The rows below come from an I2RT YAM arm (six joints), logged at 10 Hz.
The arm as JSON. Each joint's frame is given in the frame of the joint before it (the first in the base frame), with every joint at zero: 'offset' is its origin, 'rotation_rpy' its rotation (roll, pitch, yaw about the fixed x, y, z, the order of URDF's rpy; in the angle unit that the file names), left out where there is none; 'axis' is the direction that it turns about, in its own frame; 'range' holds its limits. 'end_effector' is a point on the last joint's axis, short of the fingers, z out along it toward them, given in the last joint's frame.
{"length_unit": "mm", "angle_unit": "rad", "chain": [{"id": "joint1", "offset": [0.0, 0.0, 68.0], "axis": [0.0, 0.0, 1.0], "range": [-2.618, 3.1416]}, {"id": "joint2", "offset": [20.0, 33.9, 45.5], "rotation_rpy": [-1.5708, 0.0, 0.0], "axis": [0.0, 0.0, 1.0], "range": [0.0, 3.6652]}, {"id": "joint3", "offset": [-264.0, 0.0, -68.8], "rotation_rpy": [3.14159, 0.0, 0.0], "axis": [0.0, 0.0, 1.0], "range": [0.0, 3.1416]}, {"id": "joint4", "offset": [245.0, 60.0, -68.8], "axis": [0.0, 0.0, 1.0], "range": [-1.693, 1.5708]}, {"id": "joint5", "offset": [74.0, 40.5, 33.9], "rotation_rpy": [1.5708, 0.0, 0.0], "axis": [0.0, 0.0, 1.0], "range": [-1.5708, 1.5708]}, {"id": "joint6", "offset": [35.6, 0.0, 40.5], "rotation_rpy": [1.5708, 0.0, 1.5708], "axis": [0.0, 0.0, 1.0], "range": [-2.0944, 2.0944]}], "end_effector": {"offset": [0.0, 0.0, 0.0], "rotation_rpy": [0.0, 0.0, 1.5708]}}
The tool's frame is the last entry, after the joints.
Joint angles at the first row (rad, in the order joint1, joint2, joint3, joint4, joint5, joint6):
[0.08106 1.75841 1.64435 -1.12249 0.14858 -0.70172]
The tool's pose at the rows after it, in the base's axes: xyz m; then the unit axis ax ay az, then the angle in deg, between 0 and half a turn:
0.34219 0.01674 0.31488 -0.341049 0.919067 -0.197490 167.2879
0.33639 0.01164 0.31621 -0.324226 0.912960 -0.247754 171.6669
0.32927 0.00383 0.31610 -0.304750 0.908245 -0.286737 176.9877
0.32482 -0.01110 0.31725 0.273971 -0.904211 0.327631 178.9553
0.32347 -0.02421 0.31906 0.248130 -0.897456 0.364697 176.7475
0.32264 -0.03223 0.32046 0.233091 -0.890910 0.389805 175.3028
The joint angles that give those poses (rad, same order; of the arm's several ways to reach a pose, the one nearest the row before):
[0.08107 1.71683 1.64434 -1.16483 0.31491 -0.68303]
[0.07954 1.71261 1.64431 -1.21212 0.43889 -0.66815]
[0.06770 1.71265 1.64438 -1.28119 0.54493 -0.64185]
[0.03186 1.71261 1.64432 -1.32123 0.64641 -0.61741]
[-0.00133 1.71261 1.64431 -1.32580 0.73148 -0.60864]
[-0.02154 1.71265 1.64435 -1.32582 0.78947 -0.60710]

